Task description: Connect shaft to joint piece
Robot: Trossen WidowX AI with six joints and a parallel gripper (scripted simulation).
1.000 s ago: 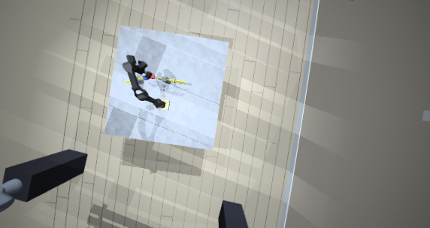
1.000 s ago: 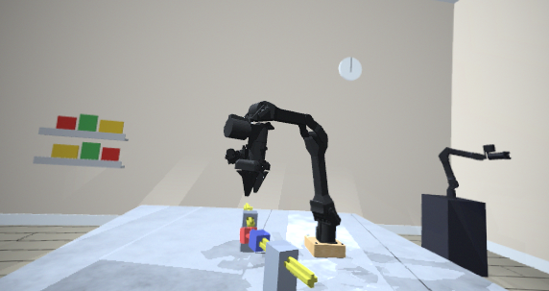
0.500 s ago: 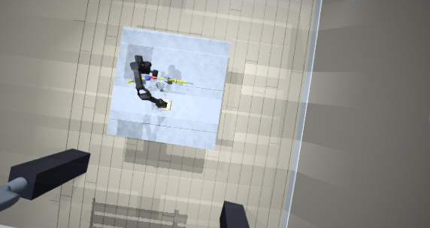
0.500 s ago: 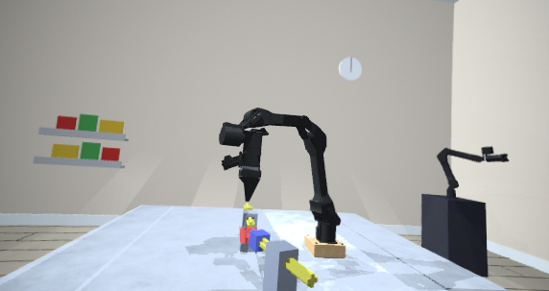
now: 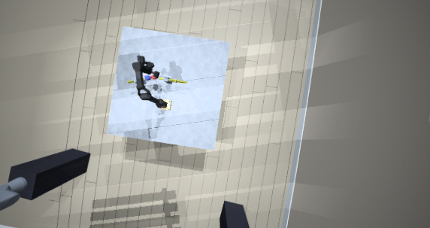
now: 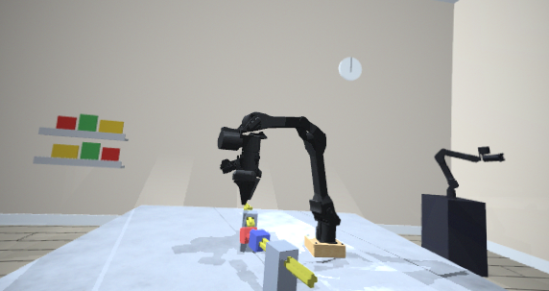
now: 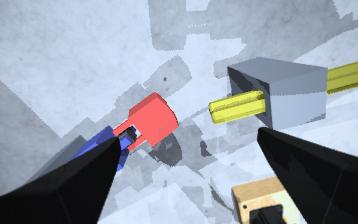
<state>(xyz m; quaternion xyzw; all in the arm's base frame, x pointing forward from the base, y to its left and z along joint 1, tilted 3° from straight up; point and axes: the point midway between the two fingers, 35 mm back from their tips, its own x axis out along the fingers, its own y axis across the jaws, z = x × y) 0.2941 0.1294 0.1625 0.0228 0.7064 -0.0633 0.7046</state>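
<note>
Right now my gripper tip is 8 cm above the red joint piece, 4 cm to the right of it and 2 cm past it.
</note>
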